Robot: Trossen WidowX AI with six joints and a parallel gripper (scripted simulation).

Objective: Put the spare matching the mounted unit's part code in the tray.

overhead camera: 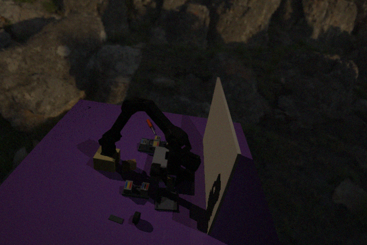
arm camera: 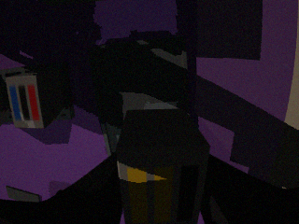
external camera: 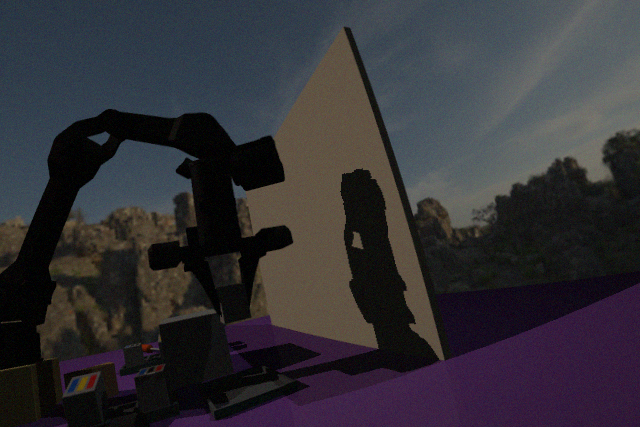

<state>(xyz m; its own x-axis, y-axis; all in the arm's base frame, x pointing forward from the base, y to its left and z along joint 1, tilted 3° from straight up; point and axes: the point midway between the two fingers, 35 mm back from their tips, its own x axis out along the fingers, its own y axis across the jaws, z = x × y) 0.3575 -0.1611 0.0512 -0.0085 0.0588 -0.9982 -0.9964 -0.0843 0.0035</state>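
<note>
Right now the flat grey tray is 10 cm below my gripper tip and 1 cm behind it. Round my gripper tip: white panel 21 cm to the left, 17 cm ahead, 12 cm above; then dark spare block 2 cm above.
</note>
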